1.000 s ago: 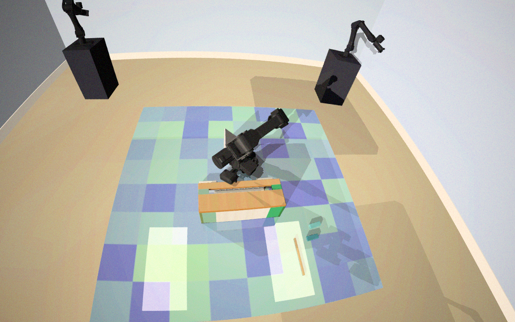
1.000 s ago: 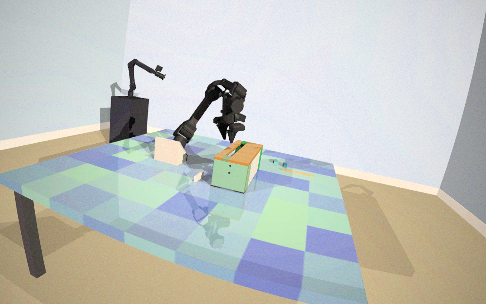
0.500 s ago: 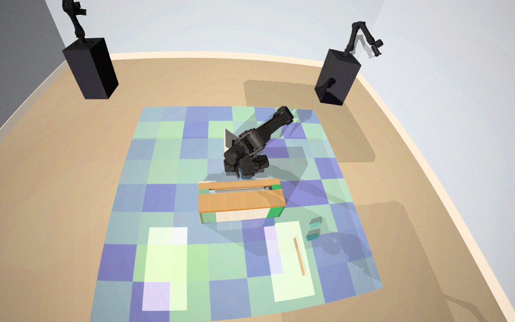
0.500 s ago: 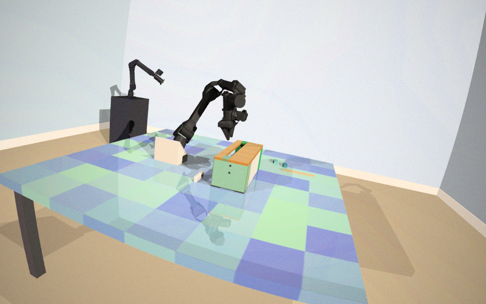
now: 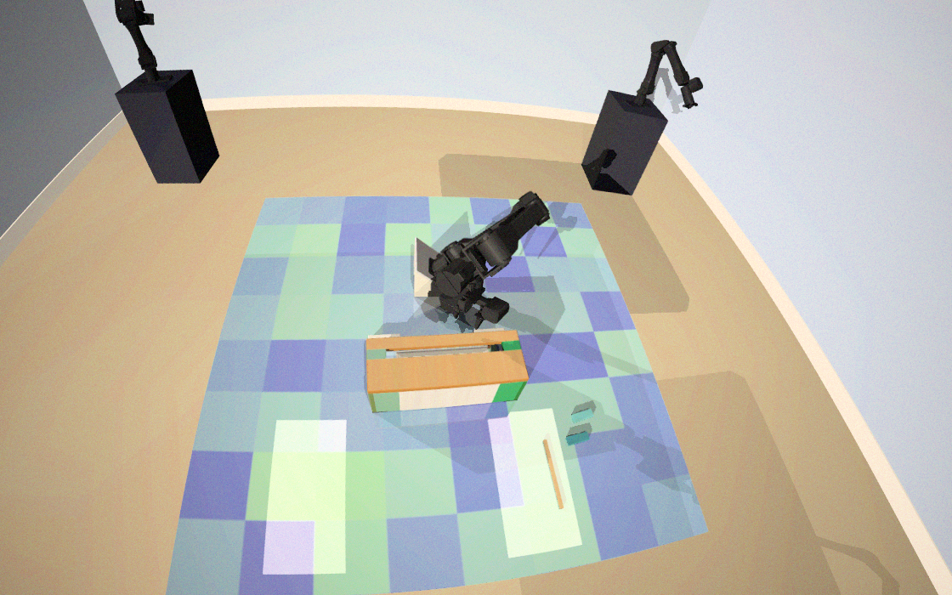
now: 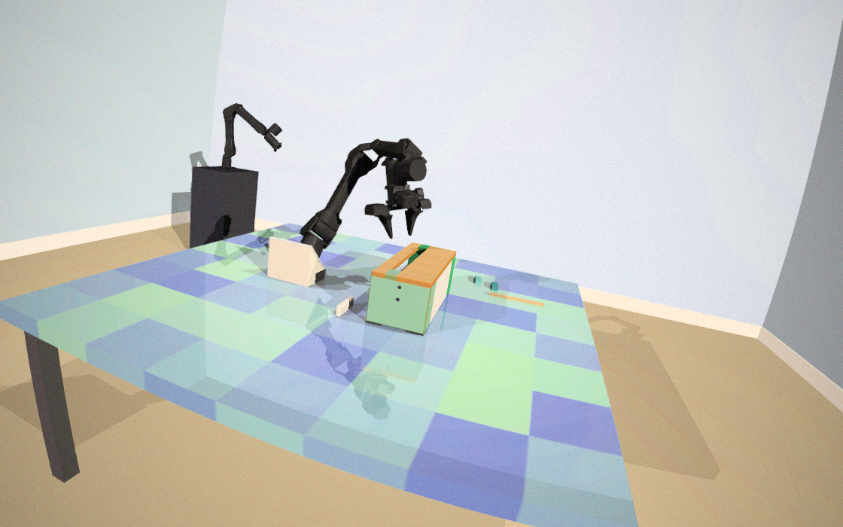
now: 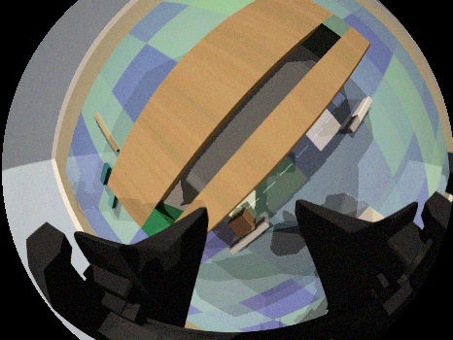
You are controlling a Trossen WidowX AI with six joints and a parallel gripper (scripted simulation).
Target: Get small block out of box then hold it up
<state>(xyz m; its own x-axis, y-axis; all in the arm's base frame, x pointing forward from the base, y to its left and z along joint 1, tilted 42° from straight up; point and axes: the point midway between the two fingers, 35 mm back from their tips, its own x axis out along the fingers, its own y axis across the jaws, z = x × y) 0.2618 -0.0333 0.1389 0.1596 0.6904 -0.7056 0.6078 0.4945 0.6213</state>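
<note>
Now: gripper tip 15 cm above the small block, 8 cm to the right of it and 5 cm past it. From my gripper tip the other things lie so: box: 11 cm below, 5 cm to the right, 4 cm ahead; then thin stick: 34 cm ahead, 22 cm to the left, 16 cm below.
</note>
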